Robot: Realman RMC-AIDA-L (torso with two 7-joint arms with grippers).
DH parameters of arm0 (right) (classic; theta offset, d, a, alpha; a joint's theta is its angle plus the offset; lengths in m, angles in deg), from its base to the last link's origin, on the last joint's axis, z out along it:
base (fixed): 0 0 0 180
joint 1: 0 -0.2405 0 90
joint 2: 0 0 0 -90
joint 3: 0 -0.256 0 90
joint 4: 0 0 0 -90
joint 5: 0 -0.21 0 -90
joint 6: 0 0 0 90
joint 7: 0 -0.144 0 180
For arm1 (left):
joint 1: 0 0.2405 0 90
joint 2: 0 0 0 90
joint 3: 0 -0.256 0 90
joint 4: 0 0 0 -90
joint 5: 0 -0.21 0 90
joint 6: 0 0 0 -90
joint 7: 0 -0.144 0 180
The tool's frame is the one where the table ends.
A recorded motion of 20 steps. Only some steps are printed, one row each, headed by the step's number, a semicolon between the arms.
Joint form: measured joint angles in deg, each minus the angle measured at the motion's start. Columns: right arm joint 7, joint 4, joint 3, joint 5, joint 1, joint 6, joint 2; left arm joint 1, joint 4, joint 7, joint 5, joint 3, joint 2, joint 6.
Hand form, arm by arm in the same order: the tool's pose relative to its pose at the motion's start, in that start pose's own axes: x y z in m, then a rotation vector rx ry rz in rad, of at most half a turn. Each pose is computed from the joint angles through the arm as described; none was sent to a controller.
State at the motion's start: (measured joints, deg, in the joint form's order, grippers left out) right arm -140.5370 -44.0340 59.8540 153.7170 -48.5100 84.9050 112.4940; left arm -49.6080 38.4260 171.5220 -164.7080 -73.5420 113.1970 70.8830
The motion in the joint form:
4: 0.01 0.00 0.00 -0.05 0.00 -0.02 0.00; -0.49 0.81 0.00 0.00 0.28 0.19 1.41
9: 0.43 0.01 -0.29 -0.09 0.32 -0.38 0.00; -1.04 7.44 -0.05 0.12 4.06 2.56 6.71
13: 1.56 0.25 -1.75 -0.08 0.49 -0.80 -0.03; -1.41 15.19 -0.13 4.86 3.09 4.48 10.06
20: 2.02 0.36 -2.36 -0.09 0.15 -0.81 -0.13; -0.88 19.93 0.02 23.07 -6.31 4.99 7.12
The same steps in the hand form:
4: -0.0001 0.0001 0.0000 -0.0004 -0.0008 -0.0001; 0.0024 0.0042 -0.0043 -0.0078 -0.0044 0.0067
9: 0.0014 -0.0016 0.0006 0.0003 -0.0069 0.0011; 0.0124 0.0274 -0.0243 -0.0829 0.0240 0.0056
13: 0.0022 -0.0044 0.0000 -0.0047 -0.0250 0.0036; 0.0258 0.0619 -0.0497 -0.1807 0.0949 0.0608
20: 0.0000 -0.0048 -0.0018 -0.0062 -0.0338 -0.0011; 0.0311 0.1290 -0.0695 -0.4258 0.1822 0.1715

